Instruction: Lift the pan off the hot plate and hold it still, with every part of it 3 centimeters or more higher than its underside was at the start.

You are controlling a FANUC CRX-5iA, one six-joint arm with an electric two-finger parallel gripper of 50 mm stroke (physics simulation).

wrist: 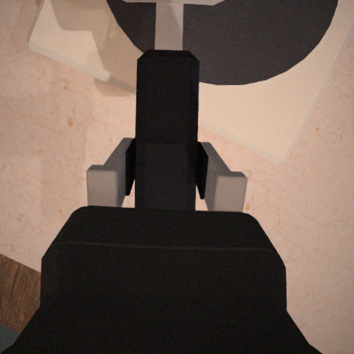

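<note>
The pan's black handle [166, 110] runs from the gripper body up toward the top of the wrist view. Its grey metal neck [169, 30] joins the grey edge of the pan [172, 1], of which a sliver shows at the top edge. The hot plate has a dark round heating disc [265, 45] on a cream square base [270, 120]. My gripper [165, 157] is shut on the handle, with a black pad against each side. Most of the pan is out of view, and its height above the disc cannot be told.
The hot plate's base stands on a pale, speckled table top [65, 200]. A shadow falls across the base at the upper left. A brown wooden surface [17, 280] shows at the lower left, beyond the table top's edge.
</note>
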